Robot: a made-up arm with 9 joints.
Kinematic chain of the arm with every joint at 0, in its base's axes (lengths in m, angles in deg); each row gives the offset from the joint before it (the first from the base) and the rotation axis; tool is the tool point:
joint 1: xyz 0 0 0.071 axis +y
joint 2: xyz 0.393 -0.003 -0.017 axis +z
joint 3: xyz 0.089 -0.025 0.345 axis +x
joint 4: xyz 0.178 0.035 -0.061 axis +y
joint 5: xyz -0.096 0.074 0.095 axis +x
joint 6: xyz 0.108 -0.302 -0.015 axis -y
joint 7: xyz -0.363 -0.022 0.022 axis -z
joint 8: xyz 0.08 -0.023 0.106 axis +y
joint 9: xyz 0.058 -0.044 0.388 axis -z
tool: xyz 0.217 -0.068 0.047
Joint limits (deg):
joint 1: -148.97..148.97
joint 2: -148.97..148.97
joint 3: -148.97..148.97
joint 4: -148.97..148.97
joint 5: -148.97..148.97
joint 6: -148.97..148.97
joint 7: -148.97..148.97
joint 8: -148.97..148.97
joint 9: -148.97..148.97
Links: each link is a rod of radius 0.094 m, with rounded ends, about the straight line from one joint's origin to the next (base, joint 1, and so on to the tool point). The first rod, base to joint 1, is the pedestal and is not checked.
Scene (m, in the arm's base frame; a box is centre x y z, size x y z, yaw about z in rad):
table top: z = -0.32
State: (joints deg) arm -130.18 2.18 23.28 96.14 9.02 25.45 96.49 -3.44 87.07
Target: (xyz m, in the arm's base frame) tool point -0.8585 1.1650 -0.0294
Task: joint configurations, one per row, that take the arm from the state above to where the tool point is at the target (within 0.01 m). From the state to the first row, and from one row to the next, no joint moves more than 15 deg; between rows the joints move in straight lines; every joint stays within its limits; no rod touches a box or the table.
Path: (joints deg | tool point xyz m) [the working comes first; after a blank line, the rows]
Joints at the target: -148.97 70.43 12.31 111.80 -30.62 -7.71 102.78 -7.28 86.92
Straight joint move there: clear.

1: -133.94 15.83 21.09 99.27 1.09 18.82 97.75 -4.21 87.04 | -1.5012 -0.2470 0.3969
2: -137.70 29.48 18.89 102.40 -6.84 12.19 99.01 -4.98 87.01 | -1.5652 0.1475 0.4148
3: -141.45 43.13 16.70 105.54 -14.76 5.56 100.26 -5.75 86.98 | -1.4832 0.5693 0.3266
4: -145.21 56.78 14.50 108.67 -22.69 -1.07 101.52 -6.52 86.95 | -1.2400 0.9335 0.1617
5: -148.97 70.43 12.31 111.80 -30.62 -7.71 102.78 -7.28 86.92 | -0.8584 1.1650 -0.0295

